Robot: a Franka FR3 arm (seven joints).
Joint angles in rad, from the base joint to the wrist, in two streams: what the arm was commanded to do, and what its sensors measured. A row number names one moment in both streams.
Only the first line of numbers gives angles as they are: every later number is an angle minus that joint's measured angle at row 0.
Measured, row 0: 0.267, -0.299, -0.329, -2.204, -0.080, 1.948, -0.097
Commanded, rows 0 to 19: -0.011, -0.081, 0.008, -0.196, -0.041, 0.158, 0.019; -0.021, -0.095, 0.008, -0.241, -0.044, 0.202, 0.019; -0.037, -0.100, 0.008, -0.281, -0.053, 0.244, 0.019; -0.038, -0.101, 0.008, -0.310, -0.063, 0.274, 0.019; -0.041, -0.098, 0.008, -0.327, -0.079, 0.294, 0.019; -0.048, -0.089, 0.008, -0.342, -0.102, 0.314, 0.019; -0.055, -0.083, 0.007, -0.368, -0.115, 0.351, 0.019; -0.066, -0.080, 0.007, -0.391, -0.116, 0.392, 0.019; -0.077, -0.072, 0.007, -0.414, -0.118, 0.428, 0.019; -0.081, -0.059, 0.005, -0.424, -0.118, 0.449, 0.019; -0.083, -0.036, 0.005, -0.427, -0.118, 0.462, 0.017; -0.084, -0.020, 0.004, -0.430, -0.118, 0.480, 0.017; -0.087, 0.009, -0.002, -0.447, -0.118, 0.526, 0.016; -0.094, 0.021, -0.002, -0.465, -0.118, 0.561, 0.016; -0.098, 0.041, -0.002, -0.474, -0.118, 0.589, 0.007; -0.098, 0.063, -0.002, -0.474, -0.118, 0.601, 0.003; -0.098, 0.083, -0.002, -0.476, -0.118, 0.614, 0.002; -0.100, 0.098, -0.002, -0.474, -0.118, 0.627, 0.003; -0.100, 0.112, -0.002, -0.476, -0.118, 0.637, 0.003; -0.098, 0.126, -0.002, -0.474, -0.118, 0.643, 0.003
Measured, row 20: -0.082, 0.085, -0.009, -0.464, -0.100, 0.593, 0.004
